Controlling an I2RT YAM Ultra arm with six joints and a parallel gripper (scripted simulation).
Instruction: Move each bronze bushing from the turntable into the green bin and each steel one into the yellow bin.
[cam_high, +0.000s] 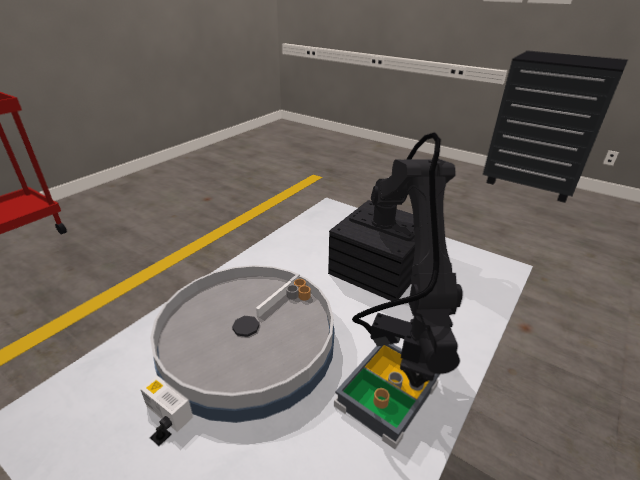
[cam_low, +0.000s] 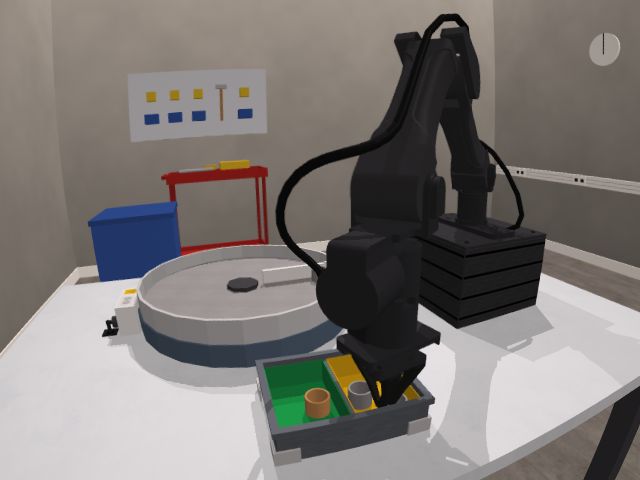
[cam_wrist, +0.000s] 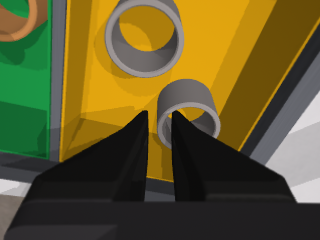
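My hand is 4 cm to the left of the yellow bin and 2 cm above it. Round my hand: dark grey tray: 4 cm to the right, 4 cm ahead, 1 cm below; then turntable: 40 cm to the right, 11 cm ahead, 2 cm above; then green bin: 9 cm ahead, 5 cm to the right, 2 cm below.
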